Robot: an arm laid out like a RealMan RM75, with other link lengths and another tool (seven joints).
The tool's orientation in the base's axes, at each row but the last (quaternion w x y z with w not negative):
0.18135, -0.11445, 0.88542, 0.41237
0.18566, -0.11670, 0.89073, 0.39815
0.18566, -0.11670, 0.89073, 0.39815
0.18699, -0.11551, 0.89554, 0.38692
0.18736, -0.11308, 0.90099, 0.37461
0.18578, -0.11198, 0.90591, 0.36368
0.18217, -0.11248, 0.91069, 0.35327
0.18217, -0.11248, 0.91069, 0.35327
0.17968, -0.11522, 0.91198, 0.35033
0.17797, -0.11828, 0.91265, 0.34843
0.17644, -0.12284, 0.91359, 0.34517
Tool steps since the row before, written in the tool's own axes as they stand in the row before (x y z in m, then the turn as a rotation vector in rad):
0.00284, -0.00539, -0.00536, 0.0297, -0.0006, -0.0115
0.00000, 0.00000, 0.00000, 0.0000, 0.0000, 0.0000
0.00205, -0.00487, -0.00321, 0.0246, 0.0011, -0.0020
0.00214, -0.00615, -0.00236, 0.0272, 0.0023, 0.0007
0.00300, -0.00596, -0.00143, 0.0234, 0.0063, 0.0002
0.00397, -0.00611, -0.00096, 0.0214, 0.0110, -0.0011
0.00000, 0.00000, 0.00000, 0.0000, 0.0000, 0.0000
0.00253, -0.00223, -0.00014, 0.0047, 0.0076, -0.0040
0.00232, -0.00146, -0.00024, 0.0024, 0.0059, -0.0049
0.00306, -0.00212, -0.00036, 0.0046, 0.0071, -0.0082
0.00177, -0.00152, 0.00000, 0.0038, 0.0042, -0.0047
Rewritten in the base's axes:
-0.00190, -0.00770, -0.00171, -0.0294, -0.0108, -0.0059
0.00000, 0.00000, 0.00000, 0.0000, 0.0000, 0.0000
-0.00088, -0.00573, -0.00214, -0.0231, -0.0023, -0.0085
-0.00035, -0.00602, -0.00342, -0.0252, 0.0004, -0.0105
-0.00102, -0.00535, -0.00411, -0.0233, 0.0030, -0.0060
-0.00178, -0.00528, -0.00479, -0.0234, 0.0056, -0.0014
0.00000, 0.00000, 0.00000, 0.0000, 0.0000, 0.0000
-0.00159, -0.00191, -0.00229, -0.0078, 0.0024, 0.0054
-0.00168, -0.00142, -0.00165, -0.0054, 0.0008, 0.0059
-0.00215, -0.00207, -0.00226, -0.0086, -0.0008, 0.0080
-0.00108, -0.00129, -0.00161, -0.0060, -0.0005, 0.0042

